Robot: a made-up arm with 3 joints. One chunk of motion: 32 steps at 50 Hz.
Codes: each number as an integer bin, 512 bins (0 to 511) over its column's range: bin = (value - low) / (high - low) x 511, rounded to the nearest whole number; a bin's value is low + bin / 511 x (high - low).
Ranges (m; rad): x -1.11..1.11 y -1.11..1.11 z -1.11..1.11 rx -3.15..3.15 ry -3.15..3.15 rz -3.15..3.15
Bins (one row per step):
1: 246 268 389 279 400 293
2: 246 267 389 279 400 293
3: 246 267 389 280 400 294
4: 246 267 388 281 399 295
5: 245 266 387 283 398 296
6: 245 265 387 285 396 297
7: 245 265 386 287 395 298
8: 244 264 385 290 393 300
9: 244 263 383 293 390 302
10: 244 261 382 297 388 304
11: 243 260 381 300 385 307
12: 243 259 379 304 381 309
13: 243 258 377 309 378 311
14: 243 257 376 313 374 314
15: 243 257 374 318 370 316
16: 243 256 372 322 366 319
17: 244 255 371 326 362 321
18: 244 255 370 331 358 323
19: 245 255 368 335 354 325
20: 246 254 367 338 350 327
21: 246 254 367 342 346 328
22: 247 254 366 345 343 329
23: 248 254 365 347 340 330
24: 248 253 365 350 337 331
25: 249 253 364 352 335 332
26: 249 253 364 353 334 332
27: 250 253 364 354 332 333
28: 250 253 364 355 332 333
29: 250 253 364 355 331 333
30: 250 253 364 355 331 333
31: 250 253 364 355 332 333
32: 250 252 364 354 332 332
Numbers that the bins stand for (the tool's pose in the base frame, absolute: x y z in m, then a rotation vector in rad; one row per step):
1: -0.0413 0.0543 0.5800 0.2897 1.7815 0.4623
2: -0.0413 0.0500 0.5800 0.2897 1.7815 0.4623
3: -0.0413 0.0500 0.5800 0.3021 1.7815 0.4747
4: -0.0413 0.0500 0.5756 0.3144 1.7692 0.4870
5: -0.0456 0.0456 0.5713 0.3390 1.7568 0.4993
6: -0.0456 0.0413 0.5713 0.3637 1.7322 0.5116
7: -0.0456 0.0413 0.5669 0.3884 1.7199 0.5240
8: -0.0500 0.0369 0.5626 0.4253 1.6952 0.5486
9: -0.0500 0.0326 0.5539 0.4623 1.6582 0.5733
10: -0.0500 0.0239 0.5496 0.5116 1.6336 0.5979
11: -0.0543 0.0195 0.5452 0.5486 1.5966 0.6349
12: -0.0543 0.0152 0.5365 0.5979 1.5473 0.6596
13: -0.0543 0.0109 0.5278 0.6596 1.5103 0.6842
14: -0.0543 0.0065 0.5235 0.7089 1.4610 0.7212
15: -0.0543 0.0065 0.5148 0.7705 1.4116 0.7459
16: -0.0543 0.0022 0.5061 0.8199 1.3623 0.7829
17: -0.0500 -0.0022 0.5018 0.8692 1.3130 0.8075
18: -0.0500 -0.0022 0.4974 0.9308 1.2637 0.8322
19: -0.0456 -0.0022 0.4887 0.9801 1.2144 0.8568
20: -0.0413 -0.0065 0.4844 1.0171 1.1651 0.8815
21: -0.0413 -0.0065 0.4844 1.0664 1.1158 0.8938
22: -0.0369 -0.0065 0.4801 1.1034 1.0788 0.9062
23: -0.0326 -0.0065 0.4757 1.1281 1.0418 0.9185
24: -0.0326 -0.0109 0.4757 1.1651 1.0048 0.9308
25: -0.0282 -0.0109 0.4714 1.1897 0.9801 0.9432
26: -0.0282 -0.0109 0.4714 1.2021 0.9678 0.9432
27: -0.0239 -0.0109 0.4714 1.2144 0.9432 0.9555
28: -0.0239 -0.0109 0.4714 1.2267 0.9432 0.9555
29: -0.0239 -0.0109 0.4714 1.2267 0.9308 0.9555
30: -0.0239 -0.0109 0.4714 1.2267 0.9308 0.9555
31: -0.0239 -0.0109 0.4714 1.2267 0.9432 0.9555
32: -0.0239 -0.0152 0.4714 1.2144 0.9432 0.9432

